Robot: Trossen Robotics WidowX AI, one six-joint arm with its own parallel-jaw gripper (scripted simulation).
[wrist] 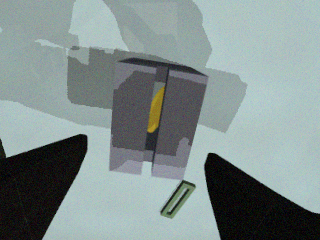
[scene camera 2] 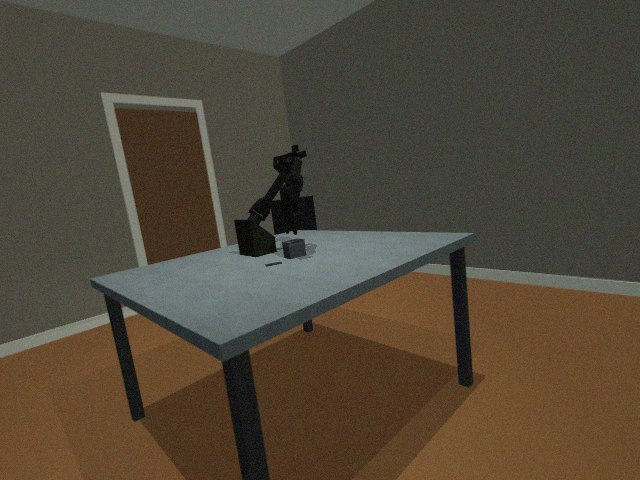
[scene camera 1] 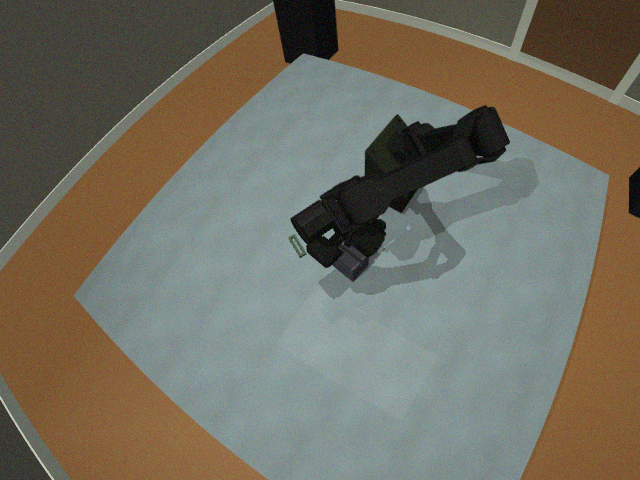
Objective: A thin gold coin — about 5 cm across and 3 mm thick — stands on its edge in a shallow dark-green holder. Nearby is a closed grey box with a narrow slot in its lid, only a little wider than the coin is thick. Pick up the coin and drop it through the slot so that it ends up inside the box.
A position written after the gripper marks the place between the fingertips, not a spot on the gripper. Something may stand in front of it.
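Open and holding nothing, the gripper (scene camera 1: 347,244) can also be seen in the wrist view (wrist: 147,151).
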